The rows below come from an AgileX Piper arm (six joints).
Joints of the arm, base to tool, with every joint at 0 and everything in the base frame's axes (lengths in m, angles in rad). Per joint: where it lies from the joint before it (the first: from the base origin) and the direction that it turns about. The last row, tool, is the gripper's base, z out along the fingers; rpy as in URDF.
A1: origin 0 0 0.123 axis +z
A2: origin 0 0 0 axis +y
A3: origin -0.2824 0 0.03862 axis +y
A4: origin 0.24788 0 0.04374 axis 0.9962 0 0.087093
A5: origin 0 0 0 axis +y
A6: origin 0.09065 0 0.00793 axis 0.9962 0 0.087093
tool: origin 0 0 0 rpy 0 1.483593 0
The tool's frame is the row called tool.
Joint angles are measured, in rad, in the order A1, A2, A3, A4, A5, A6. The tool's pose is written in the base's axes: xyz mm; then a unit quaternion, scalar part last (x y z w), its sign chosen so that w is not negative. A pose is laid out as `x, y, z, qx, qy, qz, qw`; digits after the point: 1 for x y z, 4 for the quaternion.
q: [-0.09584, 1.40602, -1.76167, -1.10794, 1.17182, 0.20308]
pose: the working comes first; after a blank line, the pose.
Where each joint sits with the arm in this pose, in the base's axes (m; each line is computed from the numbers above, not from the rounded line before):
A1: 0.0000 0.0000 0.1230
A2: 0.0000 0.0000 0.1230
A3: -0.0082 0.0008 0.4079
A4: 0.2080 -0.0200 0.5352
A5: 0.2080 -0.0200 0.5352
A6: 0.2485 -0.0993 0.5165
the tool: 0.2485 -0.0993 0.5165

248.5, -99.3, 516.5, 0.1270, 0.7658, -0.5066, 0.3752
